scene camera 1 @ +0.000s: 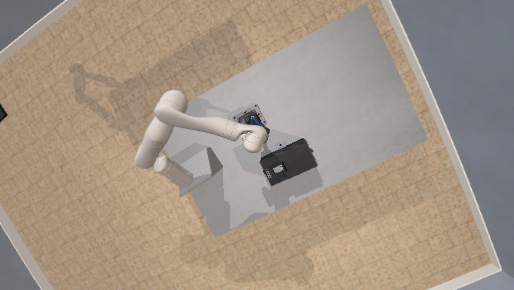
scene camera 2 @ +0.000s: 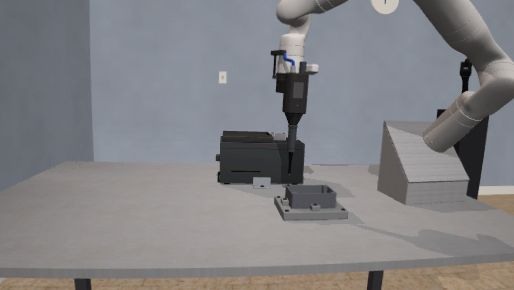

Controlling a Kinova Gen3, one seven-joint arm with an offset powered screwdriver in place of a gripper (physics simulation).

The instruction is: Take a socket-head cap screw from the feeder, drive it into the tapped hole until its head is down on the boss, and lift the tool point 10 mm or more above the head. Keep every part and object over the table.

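My screwdriver (scene camera 2: 290,173) points straight down in the scene camera 2 view. Its dark tip stands above the left rear corner of a grey open-topped box (scene camera 2: 310,198), with a small gap below it. No screw can be made out on the tip at this size. The box sits on a grey base plate (scene camera 2: 316,215) (scene camera 1: 263,114) with small bosses and holes. A tiny dark spot shows by the box's left rear corner; I cannot tell whether it is a screw head. In the scene camera 1 view the wrist hides the tip. The black feeder (scene camera 1: 298,159) (scene camera 2: 257,162) stands behind the plate.
A small light bracket (scene camera 2: 261,182) stands between the feeder and the base plate. The arm's sloped grey pedestal (scene camera 1: 200,167) (scene camera 2: 430,165) stands on the table (scene camera 1: 350,75) (scene camera 2: 150,225), right of the plate in the scene camera 2 view.
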